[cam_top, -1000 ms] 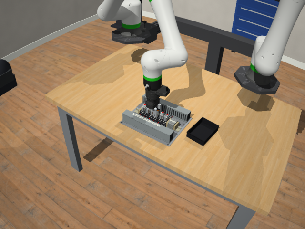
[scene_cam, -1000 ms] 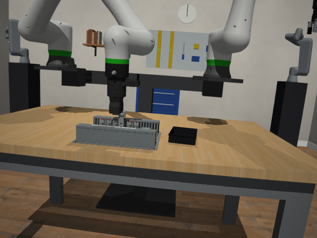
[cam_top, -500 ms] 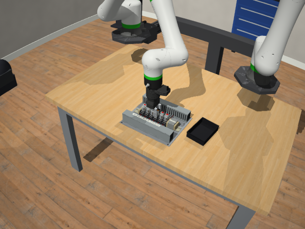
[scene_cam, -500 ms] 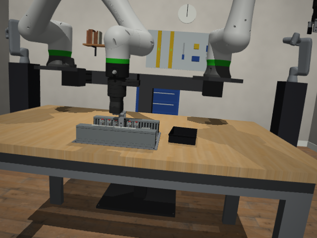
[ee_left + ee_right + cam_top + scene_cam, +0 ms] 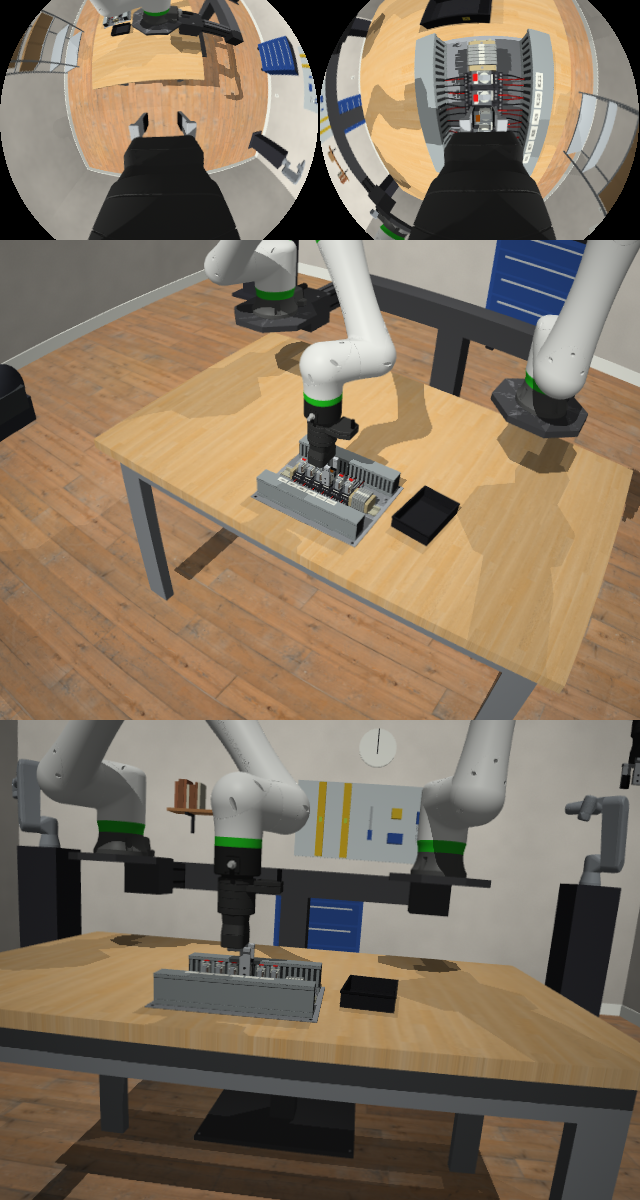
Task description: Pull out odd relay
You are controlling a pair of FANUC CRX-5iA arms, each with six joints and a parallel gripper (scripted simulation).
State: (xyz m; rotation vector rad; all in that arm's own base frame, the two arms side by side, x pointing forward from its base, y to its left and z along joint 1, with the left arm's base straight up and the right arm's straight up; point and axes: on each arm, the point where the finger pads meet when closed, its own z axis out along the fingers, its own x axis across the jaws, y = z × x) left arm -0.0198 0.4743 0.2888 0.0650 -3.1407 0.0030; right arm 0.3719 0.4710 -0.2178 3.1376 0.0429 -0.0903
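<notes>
Now: the grey relay panel 30 mm below my right hand. From my right hand the other things lie so: black parts tray 260 mm to the left, 60 mm behind, 40 mm below.
</notes>
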